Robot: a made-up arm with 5 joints.
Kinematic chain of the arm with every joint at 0, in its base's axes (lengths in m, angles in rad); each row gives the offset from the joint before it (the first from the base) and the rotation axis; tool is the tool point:
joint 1: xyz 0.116 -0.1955 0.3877 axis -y
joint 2: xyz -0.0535 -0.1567 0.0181 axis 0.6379 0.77 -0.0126
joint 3: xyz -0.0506 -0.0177 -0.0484 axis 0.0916 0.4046 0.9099
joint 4: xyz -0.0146 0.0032 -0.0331 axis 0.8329 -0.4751 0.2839
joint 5: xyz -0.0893 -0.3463 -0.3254 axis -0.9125 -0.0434 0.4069
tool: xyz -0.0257 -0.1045 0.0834
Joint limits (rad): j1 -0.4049..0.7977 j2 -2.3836..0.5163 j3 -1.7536..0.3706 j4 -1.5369..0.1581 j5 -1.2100..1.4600
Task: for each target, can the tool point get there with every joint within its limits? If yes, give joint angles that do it. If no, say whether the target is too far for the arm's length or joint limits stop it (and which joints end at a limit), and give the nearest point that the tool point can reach.
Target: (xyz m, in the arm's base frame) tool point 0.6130 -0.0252 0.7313
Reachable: no: joint limits stop it (at a limit: joint 1, joint 2, joint 3, joint 4, joint 5) | nearest point 0.6438 -0.5022 0.3738 | short by 0.597 m
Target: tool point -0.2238 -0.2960 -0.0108
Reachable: yes | joints 0.3061 -0.2966 -1.4782 -0.7268 0.7416
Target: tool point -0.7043 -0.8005 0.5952
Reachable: no: too far | nearest point -0.5103 -0.6750 0.5411 | short by 0.237 m
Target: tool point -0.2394 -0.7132 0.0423
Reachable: yes | joints -0.1292 -0.5348 -1.0689 -0.0832 0.0930
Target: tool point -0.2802 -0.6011 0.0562
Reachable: yes | joints 0.0412 -1.9754 -0.4721 -1.3461 -0.1772
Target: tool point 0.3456 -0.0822 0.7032
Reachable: no: joint limits stop it (at a limit: joint 1, joint 2, joint 3, joint 4) | nearest point -0.0096 -0.0990 0.7409 | short by 0.358 m
